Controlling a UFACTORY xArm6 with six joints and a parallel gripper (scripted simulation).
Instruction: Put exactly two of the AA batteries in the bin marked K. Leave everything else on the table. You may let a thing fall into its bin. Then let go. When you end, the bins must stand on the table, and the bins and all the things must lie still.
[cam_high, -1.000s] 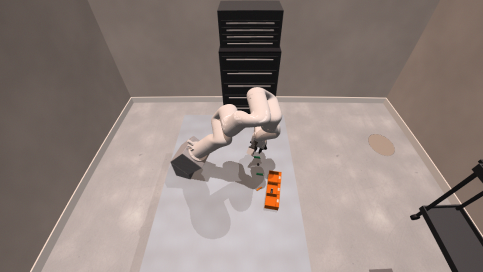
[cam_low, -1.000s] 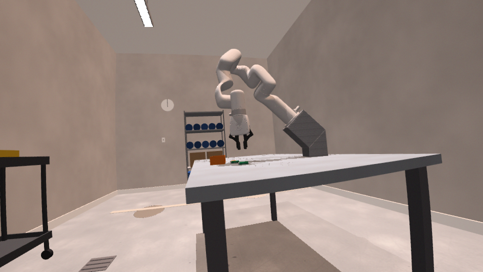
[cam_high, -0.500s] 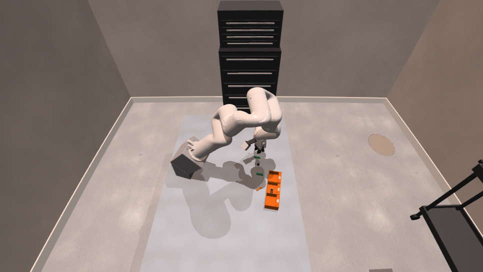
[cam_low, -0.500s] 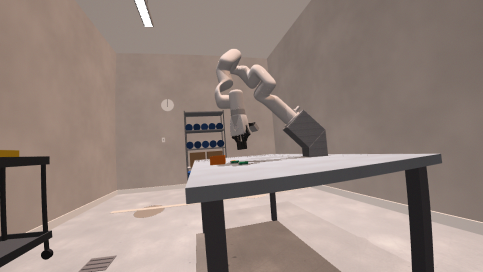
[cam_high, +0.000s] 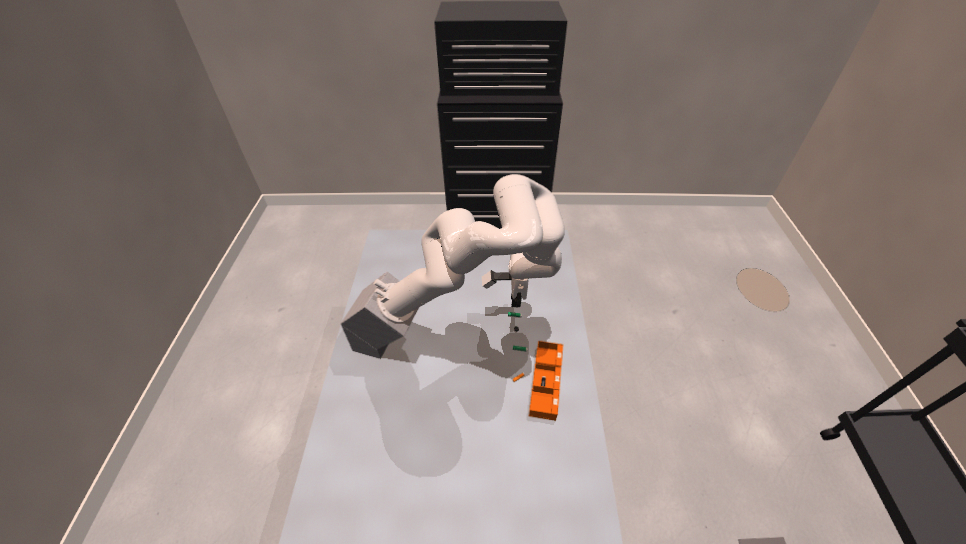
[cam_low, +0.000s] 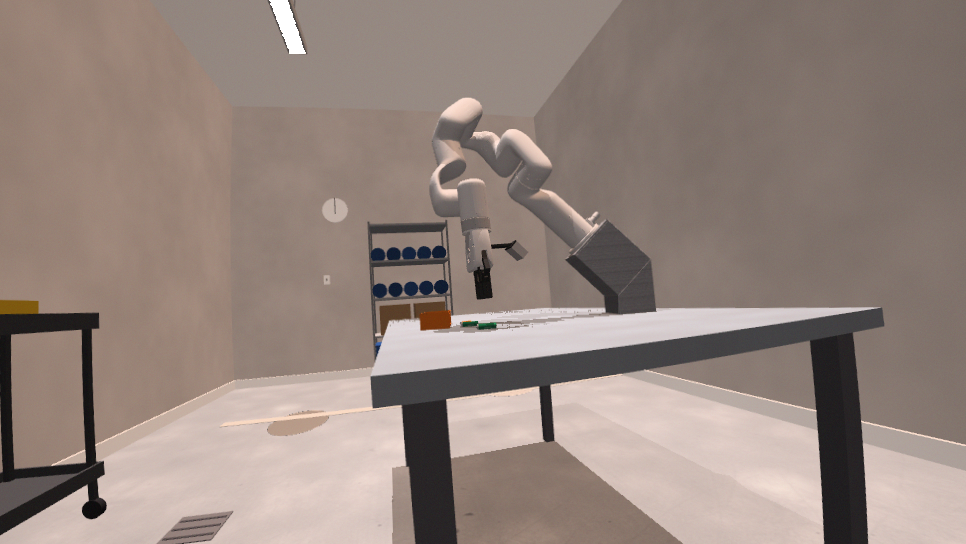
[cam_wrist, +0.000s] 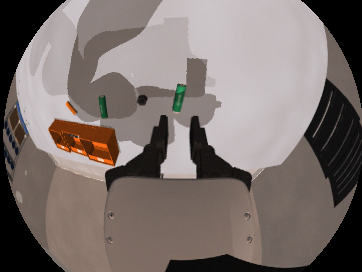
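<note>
Now: the orange bin row 260 mm to the right of my hand, 120 mm ahead of it and 70 mm below it. From my hand the other things lie so: dark AA battery: 270 mm to the right, 110 mm ahead, 80 mm below; small orange piece: 250 mm to the right, 90 mm below, 30 mm ahead.
</note>
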